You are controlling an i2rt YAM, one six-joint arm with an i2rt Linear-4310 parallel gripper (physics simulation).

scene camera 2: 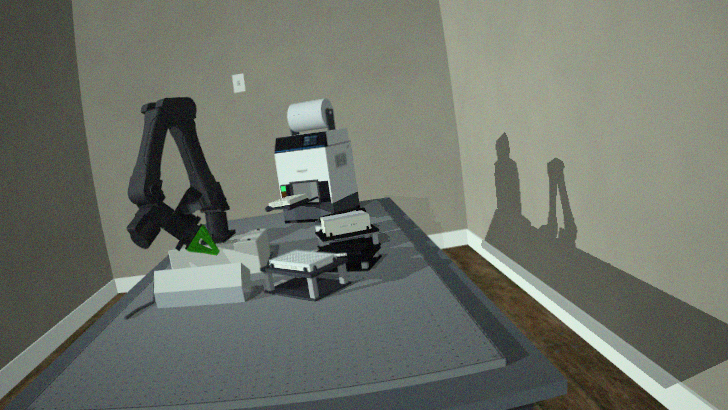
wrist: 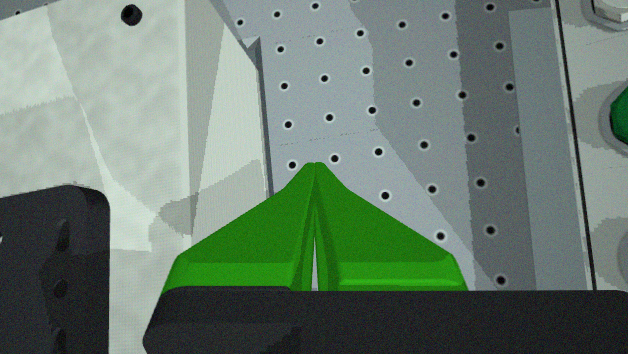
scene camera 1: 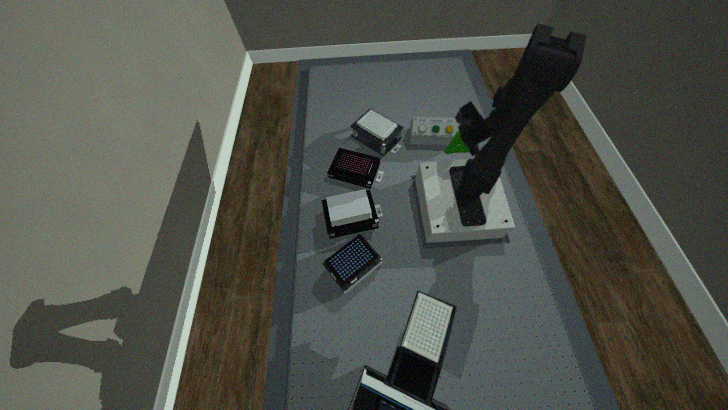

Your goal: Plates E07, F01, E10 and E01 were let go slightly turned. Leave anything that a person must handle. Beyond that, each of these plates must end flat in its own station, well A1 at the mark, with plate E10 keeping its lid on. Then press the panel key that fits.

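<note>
My gripper [scene camera 1: 447, 151] [scene camera 2: 218, 252] [wrist: 314, 177] is shut, its green fingertips touching with nothing between them. It hangs between the white base block and the key panel [scene camera 1: 415, 133] [scene camera 2: 198, 280] [wrist: 600, 190]. The panel has a white key [scene camera 1: 421, 128], a green key [scene camera 1: 435, 128] [wrist: 621, 117] and a yellow key [scene camera 1: 448, 129]. A white plate [scene camera 1: 375, 123] [scene camera 2: 303, 260], a red-welled plate [scene camera 1: 355, 162], a tall white plate [scene camera 1: 349, 207] [scene camera 2: 346, 223] and a blue-welled plate [scene camera 1: 352, 260] sit at stations in a row. Plate names and A1 marks are unreadable.
A pale plate [scene camera 1: 429, 325] [scene camera 2: 288, 201] rests on the tray of a white instrument [scene camera 2: 303, 165] bearing a white roll [scene camera 2: 308, 115]. The white base block [scene camera 1: 433, 203] [wrist: 140, 75] stands close beside the gripper. Walls border the bench.
</note>
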